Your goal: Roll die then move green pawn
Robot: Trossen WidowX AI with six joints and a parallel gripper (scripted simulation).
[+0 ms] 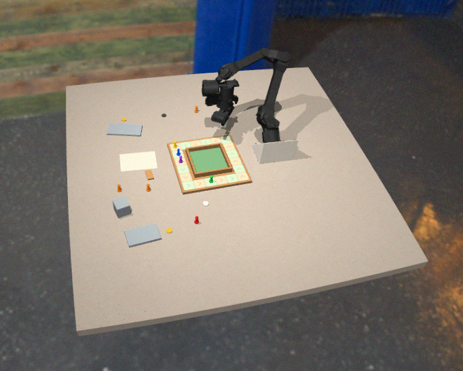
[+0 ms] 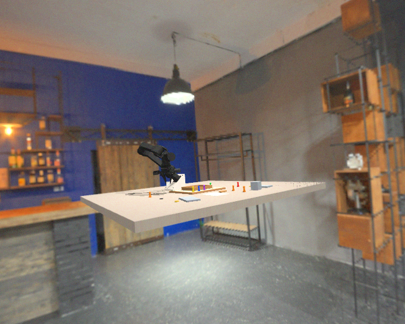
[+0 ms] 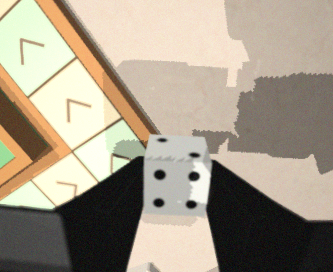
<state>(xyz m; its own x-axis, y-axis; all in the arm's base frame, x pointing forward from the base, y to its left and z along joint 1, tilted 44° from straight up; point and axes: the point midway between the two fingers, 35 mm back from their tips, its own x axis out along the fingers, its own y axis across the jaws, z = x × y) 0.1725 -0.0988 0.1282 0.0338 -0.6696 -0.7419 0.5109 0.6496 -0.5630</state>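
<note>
Right now my gripper tip is 11 cm short of the green pawn, 28 cm to the right of it and 4 cm above it. Also, from my gripper tip: yellow pawn 22 cm ahead, 7 cm to the left, 4 cm below; tray 10 cm ahead, 17 cm to the left, 6 cm below; white die right at my gripper tip.
</note>
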